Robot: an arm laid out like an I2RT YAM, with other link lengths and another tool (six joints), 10 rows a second.
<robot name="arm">
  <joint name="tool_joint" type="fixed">
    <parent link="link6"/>
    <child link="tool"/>
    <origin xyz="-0.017 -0.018 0.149" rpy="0 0.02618 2.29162"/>
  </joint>
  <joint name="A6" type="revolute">
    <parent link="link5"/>
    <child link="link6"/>
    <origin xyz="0.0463 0 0.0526" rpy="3.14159 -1.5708 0"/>
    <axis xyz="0 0 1"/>
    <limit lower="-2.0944" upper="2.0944"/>
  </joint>
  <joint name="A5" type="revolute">
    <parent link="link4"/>
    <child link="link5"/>
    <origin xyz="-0.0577 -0.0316 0.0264" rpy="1.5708 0 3.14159"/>
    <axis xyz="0 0 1"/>
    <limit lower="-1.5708" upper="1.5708"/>
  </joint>
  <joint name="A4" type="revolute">
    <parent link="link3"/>
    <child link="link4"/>
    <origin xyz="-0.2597 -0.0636 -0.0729"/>
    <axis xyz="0 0 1"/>
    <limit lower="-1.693" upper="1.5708"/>
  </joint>
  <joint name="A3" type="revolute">
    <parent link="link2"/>
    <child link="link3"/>
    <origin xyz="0 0.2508 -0.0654" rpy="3.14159 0 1.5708"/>
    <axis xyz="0 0 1"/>
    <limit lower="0" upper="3.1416"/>
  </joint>
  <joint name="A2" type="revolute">
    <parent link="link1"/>
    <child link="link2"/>
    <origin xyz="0.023 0.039 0.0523" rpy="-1.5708 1.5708 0"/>
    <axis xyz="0 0 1"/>
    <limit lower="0" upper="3.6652"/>
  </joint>
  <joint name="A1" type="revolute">
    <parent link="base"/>
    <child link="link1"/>
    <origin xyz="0 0 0.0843"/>
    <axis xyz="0 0 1"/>
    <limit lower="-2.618" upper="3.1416"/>
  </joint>
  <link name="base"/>
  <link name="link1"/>
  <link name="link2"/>
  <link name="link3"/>
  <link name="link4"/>
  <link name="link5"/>
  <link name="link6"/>
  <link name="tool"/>
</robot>
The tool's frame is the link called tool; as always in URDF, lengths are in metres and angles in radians.
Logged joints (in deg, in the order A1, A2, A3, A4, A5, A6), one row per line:
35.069, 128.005, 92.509, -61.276, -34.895, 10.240
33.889, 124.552, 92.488, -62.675, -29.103, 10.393
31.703, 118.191, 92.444, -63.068, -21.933, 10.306
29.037, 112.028, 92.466, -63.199, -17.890, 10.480
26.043, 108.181, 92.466, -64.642, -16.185, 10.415
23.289, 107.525, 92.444, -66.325, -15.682, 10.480
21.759, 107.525, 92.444, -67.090, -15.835, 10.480
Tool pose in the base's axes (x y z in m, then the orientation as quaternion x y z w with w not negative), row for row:
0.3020, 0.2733, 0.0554, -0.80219, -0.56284, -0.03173, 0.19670
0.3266, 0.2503, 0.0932, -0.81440, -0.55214, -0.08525, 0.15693
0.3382, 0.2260, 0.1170, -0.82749, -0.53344, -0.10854, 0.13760
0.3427, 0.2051, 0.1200, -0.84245, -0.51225, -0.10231, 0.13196
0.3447, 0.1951, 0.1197, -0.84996, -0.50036, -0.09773, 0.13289
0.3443, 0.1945, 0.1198, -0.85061, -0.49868, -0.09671, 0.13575
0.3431, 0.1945, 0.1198, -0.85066, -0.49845, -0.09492, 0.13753
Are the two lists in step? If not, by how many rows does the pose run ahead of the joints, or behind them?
The pose runs 2 rows ahead of the joints: the pose in row i belongs to the joints in row i + 2.
